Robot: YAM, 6 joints.
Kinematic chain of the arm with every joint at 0, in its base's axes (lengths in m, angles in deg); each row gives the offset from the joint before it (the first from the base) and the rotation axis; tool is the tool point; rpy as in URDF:
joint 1: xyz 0 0 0.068 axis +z
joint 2: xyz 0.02 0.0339 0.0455 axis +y
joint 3: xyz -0.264 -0.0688 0 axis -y
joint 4: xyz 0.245 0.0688 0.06 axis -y
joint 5: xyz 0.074 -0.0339 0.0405 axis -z
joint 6: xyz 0.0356 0 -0.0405 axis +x
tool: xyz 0 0 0 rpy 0 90 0
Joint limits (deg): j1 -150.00..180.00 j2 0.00..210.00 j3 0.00..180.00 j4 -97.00..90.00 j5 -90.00..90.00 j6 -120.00..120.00
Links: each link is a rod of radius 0.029 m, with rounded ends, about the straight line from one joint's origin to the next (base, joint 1, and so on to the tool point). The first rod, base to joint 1, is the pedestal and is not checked.
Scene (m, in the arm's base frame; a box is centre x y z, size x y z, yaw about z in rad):
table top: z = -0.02
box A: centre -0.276 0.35 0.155 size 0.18 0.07 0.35 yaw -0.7
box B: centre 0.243 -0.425 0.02 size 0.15 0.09 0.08 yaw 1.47
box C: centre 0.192 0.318 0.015 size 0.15 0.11 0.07 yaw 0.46
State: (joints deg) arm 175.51 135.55 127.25 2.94 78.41 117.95
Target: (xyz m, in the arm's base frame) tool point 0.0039 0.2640 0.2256
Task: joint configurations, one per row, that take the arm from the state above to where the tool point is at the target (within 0.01 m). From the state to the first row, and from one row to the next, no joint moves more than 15 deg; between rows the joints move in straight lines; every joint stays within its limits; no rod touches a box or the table.
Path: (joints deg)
1: 165.33 123.57 122.77 -1.29 76.40 109.73
2: 155.15 111.59 118.30 -5.51 74.38 101.50
3: 144.97 99.62 113.82 -9.74 72.37 93.28
4: 134.79 87.64 109.35 -13.97 70.36 85.06
5: 125.32 86.55 94.66 -18.21 74.35 93.28
6: 115.84 85.46 79.98 -22.46 78.34 101.50
7: 106.36 84.37 65.29 -26.70 82.34 109.73
8: 96.89 83.28 50.61 -30.95 86.33 117.95

